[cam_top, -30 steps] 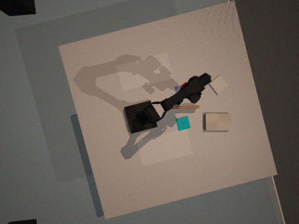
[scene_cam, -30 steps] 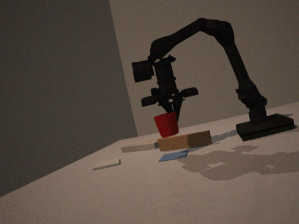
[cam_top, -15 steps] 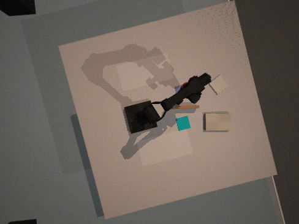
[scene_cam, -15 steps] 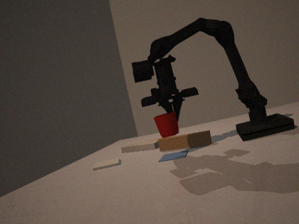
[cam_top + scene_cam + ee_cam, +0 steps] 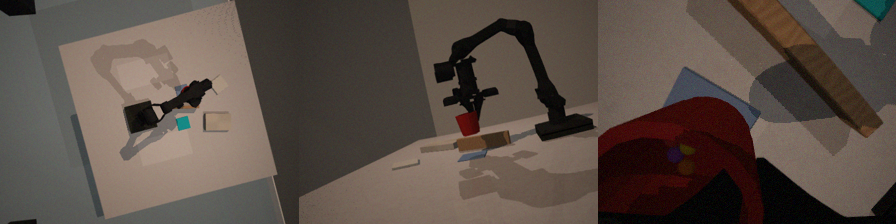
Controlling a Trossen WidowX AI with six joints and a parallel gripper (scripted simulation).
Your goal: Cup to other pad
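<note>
My gripper tip is now 10 mm short of the teal pad, 190 mm to the left of it and 120 mm above it. The rest, counted from my gripper tip: red cup: 20 mm ahead, 20 mm to the left; then blue pad: 20 mm ahead, 40 mm to the left, 120 mm below; then long wooden block: 20 mm ahead, 70 mm to the right, 100 mm below.
</note>
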